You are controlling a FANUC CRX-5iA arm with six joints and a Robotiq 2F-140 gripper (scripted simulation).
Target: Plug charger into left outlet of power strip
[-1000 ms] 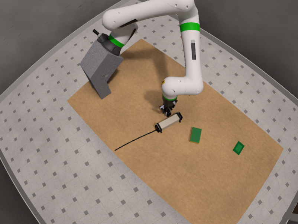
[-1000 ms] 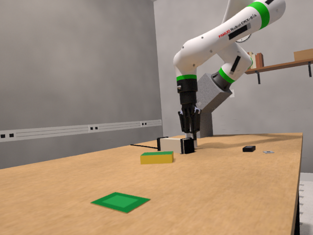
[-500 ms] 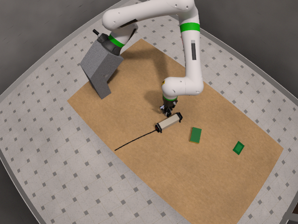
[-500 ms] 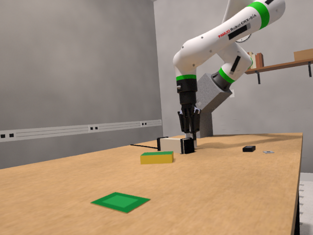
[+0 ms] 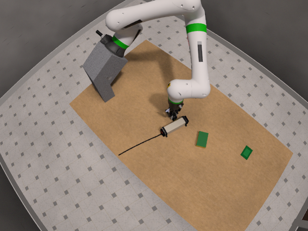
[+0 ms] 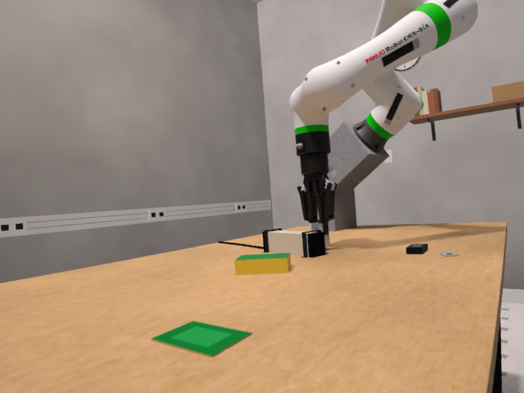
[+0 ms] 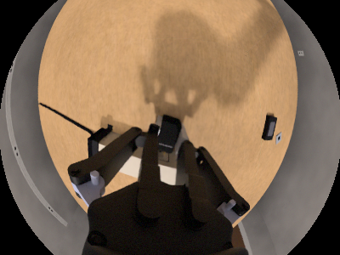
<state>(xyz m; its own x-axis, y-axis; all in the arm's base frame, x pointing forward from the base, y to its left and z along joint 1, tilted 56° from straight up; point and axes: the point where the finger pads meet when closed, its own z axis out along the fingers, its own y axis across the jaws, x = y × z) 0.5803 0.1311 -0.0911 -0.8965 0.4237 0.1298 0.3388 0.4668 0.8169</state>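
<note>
Now: hand 1 cm short of the charger and 1 cm above it. The rest, counted from my hand: tiny grey square (32 cm to the left, 5 cm ahead, 4 cm below); then flat green tile (59 cm ahead, 13 cm to the left, 4 cm below); then green-topped yellow block (27 cm ahead, 3 cm below).
</note>
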